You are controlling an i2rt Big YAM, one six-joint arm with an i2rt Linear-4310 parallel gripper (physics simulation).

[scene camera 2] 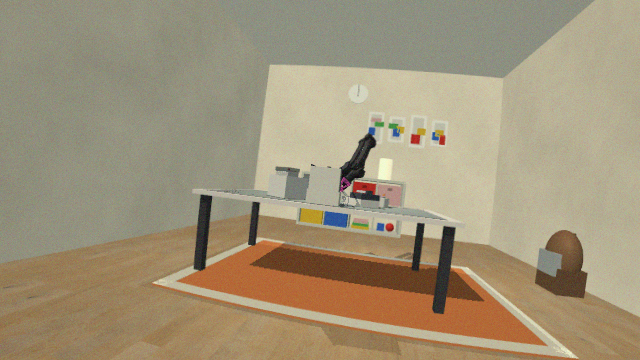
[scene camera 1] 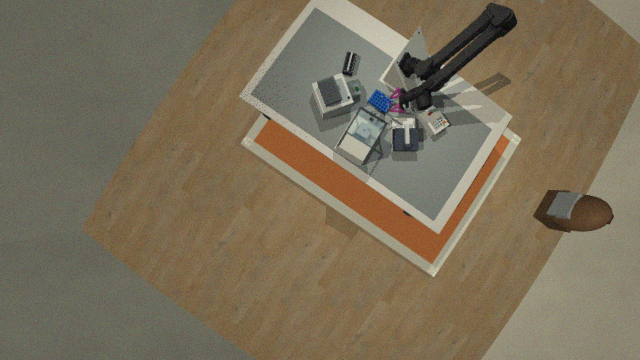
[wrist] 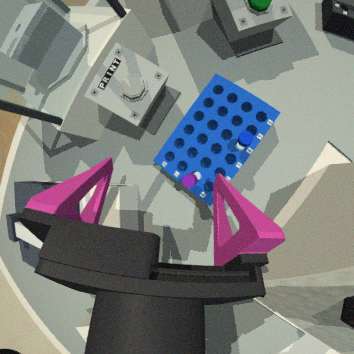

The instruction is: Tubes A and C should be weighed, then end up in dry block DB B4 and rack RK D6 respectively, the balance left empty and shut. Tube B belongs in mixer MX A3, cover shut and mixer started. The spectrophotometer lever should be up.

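Frame: origin at the arm's base, x left, y back, z up, level; millimetres.
Seen in the pictures: gripper, between the fingertips: (scene camera 1: 389,104) (wrist: 164,170); arm's base, origin of its link: (scene camera 1: 406,65).
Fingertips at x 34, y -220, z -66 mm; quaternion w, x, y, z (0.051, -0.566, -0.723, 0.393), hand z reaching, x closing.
Pixels of each thing's top centre, then the offset from my fingertips to it. "spot": a spot on its surface instead.
- blue rack, centre of its top: (wrist: 213,136) (scene camera 1: 381,100) dx -54, dy +15, dz -44 mm
- purple-capped tube, centre of its top: (wrist: 189,177) dx -4, dy +20, dz -19 mm
- blue-capped tube, centre of its top: (wrist: 243,138) dx -61, dy +45, dz -19 mm
- glass-sided balance, a spot on its surface: (scene camera 1: 364,131) spot: dx -60, dy -253, dz +135 mm
- PRINT button box, a spot on its surface: (wrist: 127,85) spot: dx -54, dy -84, dz -3 mm
- white device with a dark top, centre of its top: (scene camera 1: 340,86) (scene camera 2: 295,168) dx -285, dy -97, dz +116 mm
- green button, centre of its top: (scene camera 1: 357,88) dx -213, dy -11, dz +1 mm
- dark navy device with a white bar, centre of its top: (wrist: 33,239) (scene camera 1: 407,132) (scene camera 2: 362,189) dx +163, dy -101, dz +28 mm
- keypad device, centre of its top: (scene camera 1: 435,118) (scene camera 2: 376,195) dx +280, dy +72, dz -4 mm
- slim black block, centre of its top: (scene camera 1: 349,61) dx -333, dy +125, dz -26 mm
My gripper (scene camera 1: 395,101) (scene camera 2: 345,185) (wrist: 164,170) is open and empty, its magenta fingers spread above the near end of the blue rack (scene camera 1: 380,101) (wrist: 212,125). In the wrist view a purple-capped tube (wrist: 190,180) stands in the rack's end row nearest the fingers, and a blue-capped tube (wrist: 245,138) stands in the long edge row on the right. I cannot read which tube is which letter. The glass-sided balance (scene camera 1: 364,131) has a PRINT button box (wrist: 127,85) beside it. A white device with a dark top (scene camera 1: 332,95) has a green button (scene camera 1: 356,89) (wrist: 260,4). Its cover state is unclear.
A dark navy device with a white bar (scene camera 1: 406,132) stands beside the balance, and a keypad device (scene camera 1: 436,122) stands beyond it. A slim black block (scene camera 1: 350,63) (wrist: 339,17) lies near the white device. A pale upright panel (scene camera 1: 407,55) stands by the arm.
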